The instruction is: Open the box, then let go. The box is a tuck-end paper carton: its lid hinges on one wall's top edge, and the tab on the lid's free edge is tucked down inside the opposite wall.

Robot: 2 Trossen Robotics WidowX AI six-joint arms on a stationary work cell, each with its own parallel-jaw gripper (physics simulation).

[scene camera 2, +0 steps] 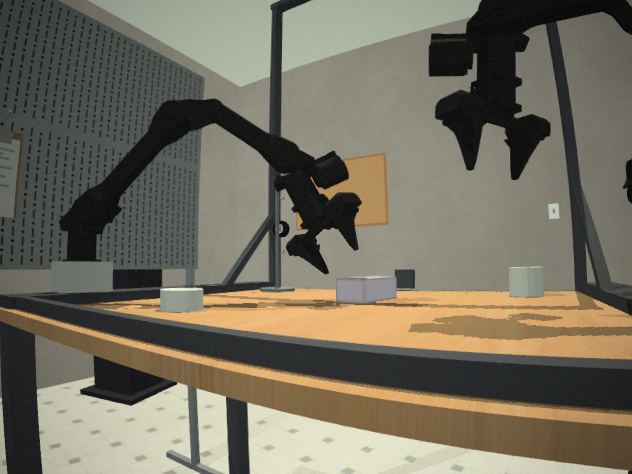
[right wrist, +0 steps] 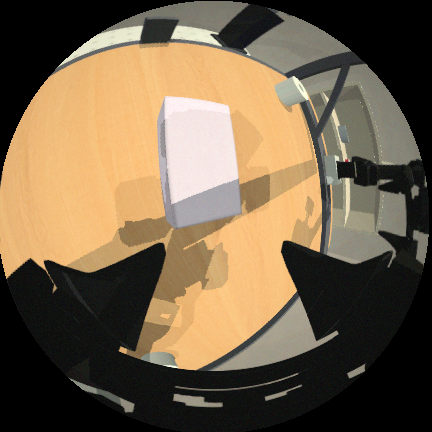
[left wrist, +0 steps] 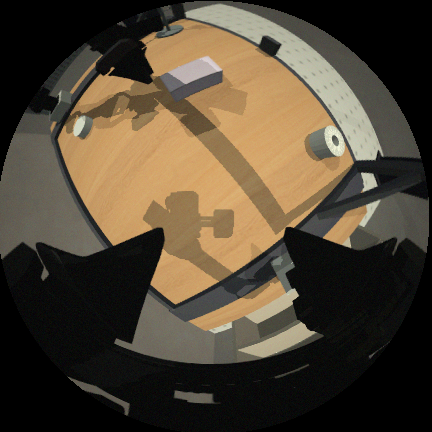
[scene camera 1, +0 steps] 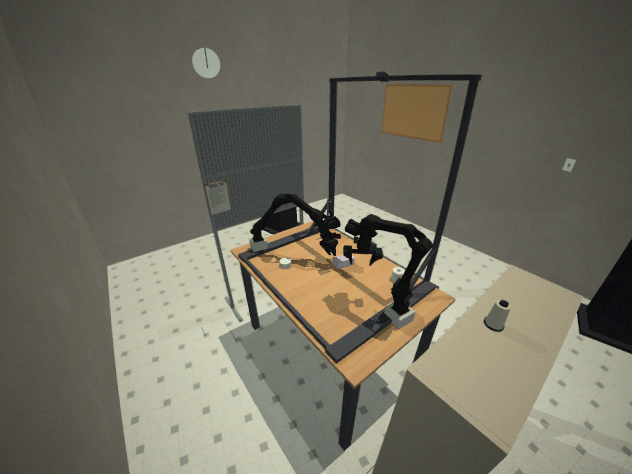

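Note:
A pale lilac carton stands on the wooden table. Its lid lies flat across the top, and no raised flap shows. The tucked tab cannot be seen. My right gripper is open and empty, tilted just above and to the picture's left of the carton in scene camera 2. My left gripper is open and empty, high above the table and well to the picture's right of the carton in that view.
A short white cylinder stands to the picture's left of the carton in scene camera 2. A taller one stands to its right. A dark frame post rises behind the table.

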